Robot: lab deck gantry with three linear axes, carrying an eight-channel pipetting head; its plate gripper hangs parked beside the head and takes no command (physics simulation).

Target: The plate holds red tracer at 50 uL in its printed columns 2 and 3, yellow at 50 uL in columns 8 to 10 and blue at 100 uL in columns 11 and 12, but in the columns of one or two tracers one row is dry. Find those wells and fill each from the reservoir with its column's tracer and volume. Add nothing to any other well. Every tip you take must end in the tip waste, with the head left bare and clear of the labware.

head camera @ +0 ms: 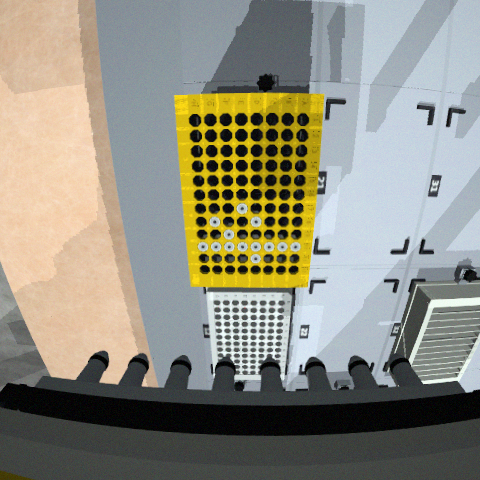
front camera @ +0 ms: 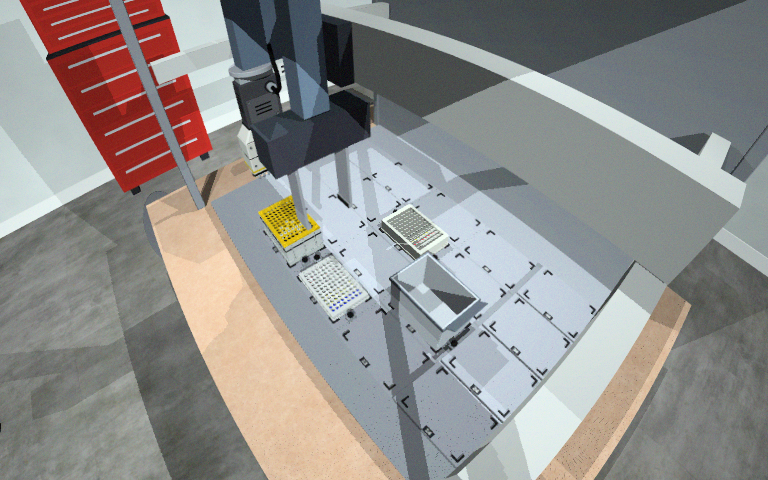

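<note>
The pipetting head (front camera: 249, 148) hangs behind the yellow tip rack (front camera: 303, 249) (head camera: 186, 172). Its nozzles (head camera: 225, 370) are bare in the head camera view. The rack holds one full line of eight tips, two lines nearer its middle with one and two tips, and single tips in the lines on either side of the full one. The white plate (front camera: 352, 306) (head camera: 250, 295) shows blue wells at its front end; its other colours cannot be read. The reservoir (front camera: 436, 246) (head camera: 452, 302) and open-topped tip waste (front camera: 419, 316) stand to the right. The parked gripper (front camera: 326, 215) is open, its paddles apart.
The gripper's dark body (front camera: 311, 138) hangs over the tip rack's right side, one paddle low in front of the rack in the front view. The large grey beam (front camera: 509, 147) crosses behind the deck. A red drawer cabinet (front camera: 130, 101) stands beyond the bench at back left.
</note>
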